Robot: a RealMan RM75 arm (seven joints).
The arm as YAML. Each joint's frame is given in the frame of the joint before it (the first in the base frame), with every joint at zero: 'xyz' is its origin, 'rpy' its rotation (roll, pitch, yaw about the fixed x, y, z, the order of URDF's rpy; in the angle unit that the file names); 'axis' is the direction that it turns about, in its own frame. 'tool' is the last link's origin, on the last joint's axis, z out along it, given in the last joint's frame.
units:
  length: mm
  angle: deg
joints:
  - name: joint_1
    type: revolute
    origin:
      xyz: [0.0, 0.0, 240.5]
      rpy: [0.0, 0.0, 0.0]
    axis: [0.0, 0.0, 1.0]
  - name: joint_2
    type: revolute
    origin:
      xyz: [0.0, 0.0, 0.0]
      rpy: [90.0, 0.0, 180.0]
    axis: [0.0, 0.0, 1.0]
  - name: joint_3
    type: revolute
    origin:
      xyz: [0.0, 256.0, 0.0]
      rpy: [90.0, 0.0, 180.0]
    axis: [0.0, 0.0, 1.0]
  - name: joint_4
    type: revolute
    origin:
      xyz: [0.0, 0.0, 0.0]
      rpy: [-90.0, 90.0, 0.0]
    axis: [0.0, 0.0, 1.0]
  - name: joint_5
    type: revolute
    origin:
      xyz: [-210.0, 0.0, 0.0]
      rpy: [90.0, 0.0, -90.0]
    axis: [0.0, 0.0, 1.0]
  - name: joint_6
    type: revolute
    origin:
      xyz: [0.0, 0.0, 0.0]
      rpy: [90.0, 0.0, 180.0]
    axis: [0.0, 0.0, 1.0]
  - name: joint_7
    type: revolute
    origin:
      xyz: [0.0, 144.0, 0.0]
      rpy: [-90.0, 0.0, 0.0]
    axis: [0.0, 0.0, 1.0]
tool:
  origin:
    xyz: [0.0, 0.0, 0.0]
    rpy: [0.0, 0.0, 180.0]
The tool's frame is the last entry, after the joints.
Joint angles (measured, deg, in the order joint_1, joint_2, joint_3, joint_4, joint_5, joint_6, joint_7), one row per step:
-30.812 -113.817 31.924 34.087 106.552 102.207 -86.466
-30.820 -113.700 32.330 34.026 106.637 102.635 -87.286
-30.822 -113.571 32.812 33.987 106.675 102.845 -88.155
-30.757 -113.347 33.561 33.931 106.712 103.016 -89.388
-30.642 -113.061 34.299 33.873 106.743 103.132 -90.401
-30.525 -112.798 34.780 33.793 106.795 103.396 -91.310
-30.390 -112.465 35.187 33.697 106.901 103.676 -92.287
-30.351 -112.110 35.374 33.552 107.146 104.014 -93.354
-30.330 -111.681 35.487 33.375 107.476 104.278 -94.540
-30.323 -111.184 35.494 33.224 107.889 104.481 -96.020
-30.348 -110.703 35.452 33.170 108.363 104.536 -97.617
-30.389 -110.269 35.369 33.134 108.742 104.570 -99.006
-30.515 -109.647 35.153 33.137 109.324 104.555 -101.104
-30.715 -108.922 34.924 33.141 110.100 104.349 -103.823
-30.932 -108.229 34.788 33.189 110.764 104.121 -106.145
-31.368 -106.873 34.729 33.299 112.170 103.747 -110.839
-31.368 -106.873 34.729 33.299 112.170 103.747 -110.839
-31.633 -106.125 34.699 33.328 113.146 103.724 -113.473
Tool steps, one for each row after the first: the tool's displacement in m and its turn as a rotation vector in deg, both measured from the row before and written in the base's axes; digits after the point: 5 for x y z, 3 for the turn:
0.00045 -0.00115 -0.00044 -1.097 -0.150 0.160
0.00021 -0.00069 -0.00042 -1.009 -0.040 0.313
-0.00033 -0.00099 -0.00047 -1.375 0.064 0.584
-0.00088 -0.00101 -0.00003 -1.166 0.212 0.529
-0.00088 -0.00122 0.00037 -1.028 0.050 0.481
-0.00131 -0.00125 0.00090 -1.027 0.086 0.593
-0.00115 -0.00095 0.00124 -1.048 0.032 0.662
-0.00156 -0.00068 0.00169 -1.045 0.111 0.848
-0.00190 -0.00035 0.00234 -1.087 0.147 1.146
-0.00189 0.00019 0.00250 -0.998 0.251 1.284
-0.00155 0.00039 0.00248 -0.773 0.197 1.124
-0.00196 0.00112 0.00388 -1.017 0.294 1.694
-0.00234 0.00180 0.00436 -1.248 0.427 2.287
-0.00189 0.00198 0.00427 -0.970 0.499 1.921
-0.00352 0.00346 0.00797 -2.109 1.074 3.855
0.00000 0.00000 0.00000 0.000 0.000 0.000
-0.00188 0.00135 0.00415 -1.375 0.629 2.146

